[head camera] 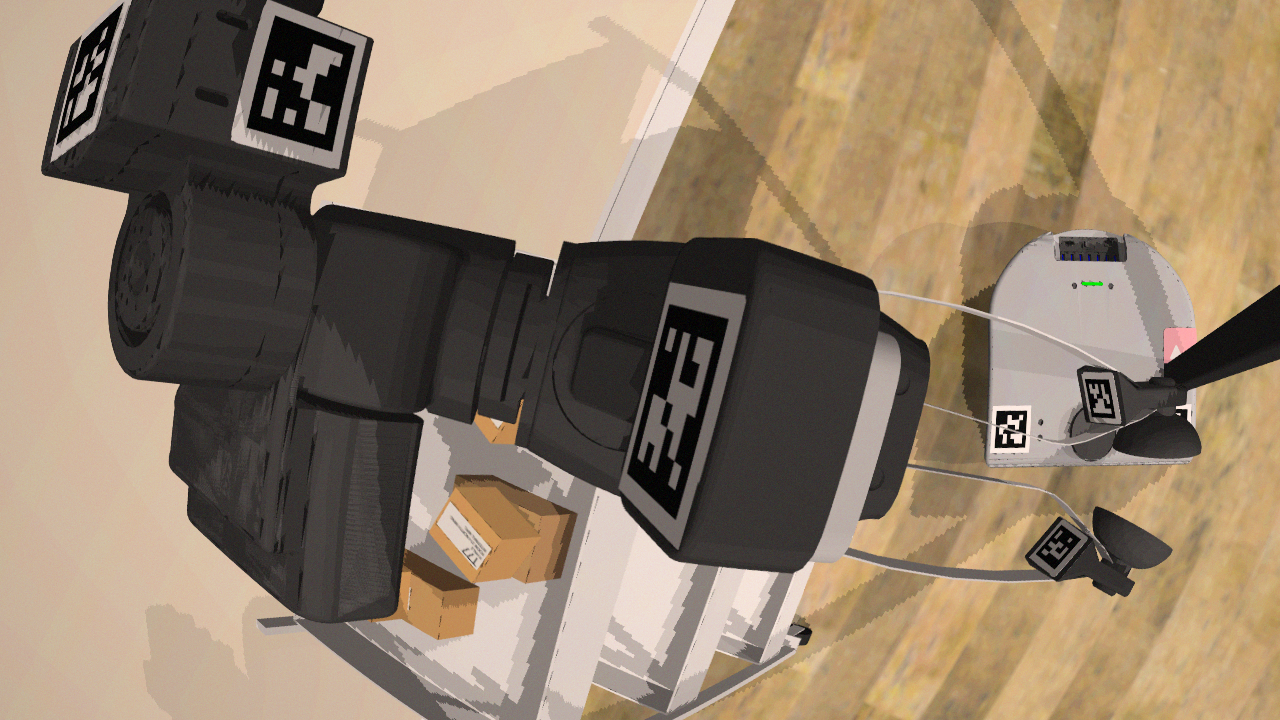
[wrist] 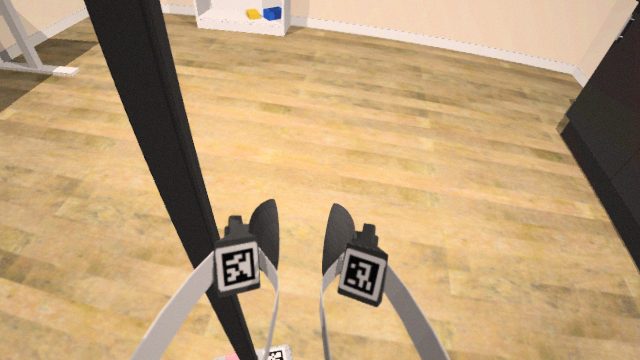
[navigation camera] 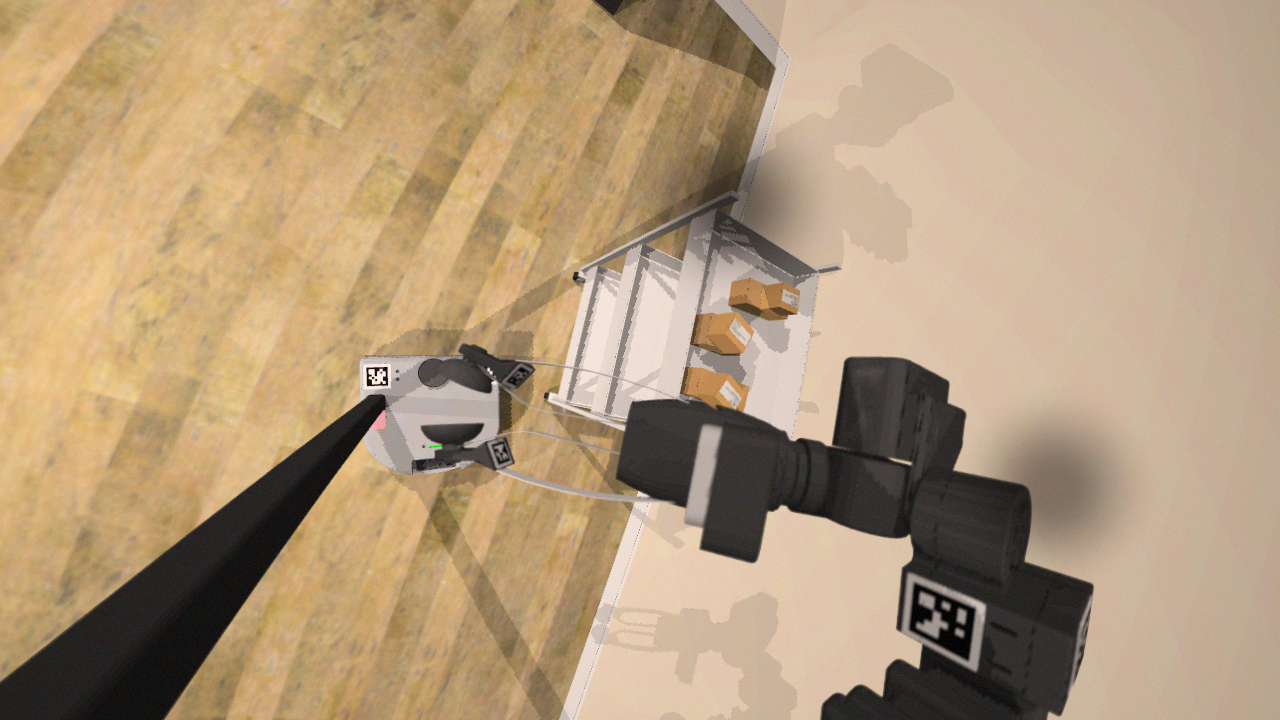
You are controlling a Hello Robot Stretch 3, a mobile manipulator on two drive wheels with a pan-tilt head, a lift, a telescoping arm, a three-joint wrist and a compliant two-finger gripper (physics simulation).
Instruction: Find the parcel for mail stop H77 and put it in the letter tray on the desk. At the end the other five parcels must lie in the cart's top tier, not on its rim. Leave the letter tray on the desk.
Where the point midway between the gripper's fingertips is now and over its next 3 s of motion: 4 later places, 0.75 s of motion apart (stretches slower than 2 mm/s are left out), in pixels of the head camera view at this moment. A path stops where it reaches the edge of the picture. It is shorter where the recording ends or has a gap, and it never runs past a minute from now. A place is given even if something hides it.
My gripper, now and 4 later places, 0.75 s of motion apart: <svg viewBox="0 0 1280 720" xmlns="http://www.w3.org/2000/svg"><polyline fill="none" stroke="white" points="1175,495 723,387 548,341 420,373 331,372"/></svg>
